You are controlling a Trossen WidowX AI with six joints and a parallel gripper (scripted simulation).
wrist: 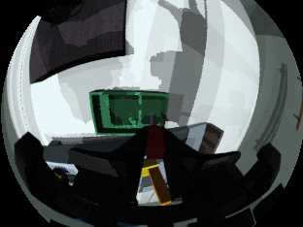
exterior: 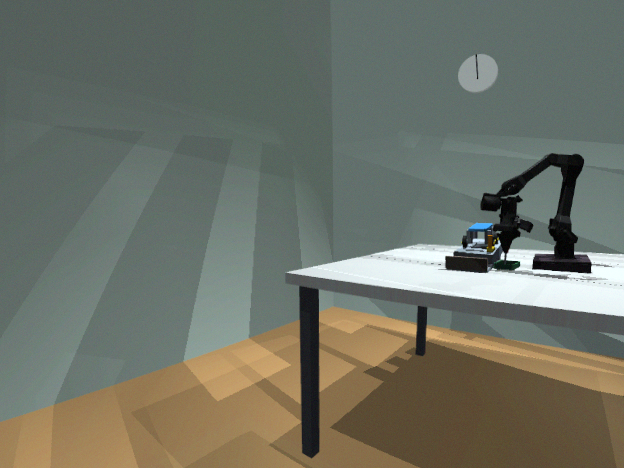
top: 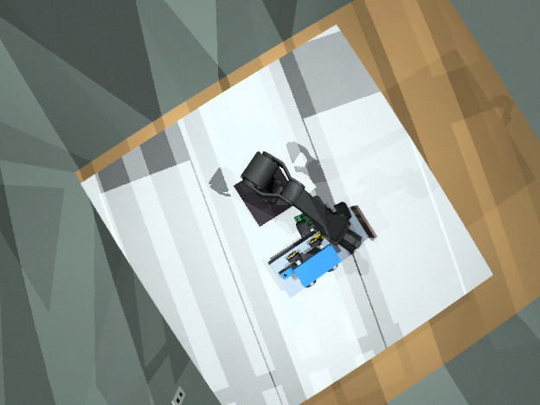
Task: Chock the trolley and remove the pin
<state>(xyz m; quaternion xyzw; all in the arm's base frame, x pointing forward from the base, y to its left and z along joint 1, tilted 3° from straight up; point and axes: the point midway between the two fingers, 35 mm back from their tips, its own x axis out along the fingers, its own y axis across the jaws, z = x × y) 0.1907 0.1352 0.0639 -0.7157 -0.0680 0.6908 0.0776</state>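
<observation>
Right now the green tray is 30 mm to the right of my gripper tip and 70 mm below it. Round my gripper tip: ramp 130 mm ahead, 100 mm to the right, 10 mm below; yellow chock 60 mm ahead, 20 mm to the right, 20 mm above; red-headed stop pin right at my gripper tip.
</observation>
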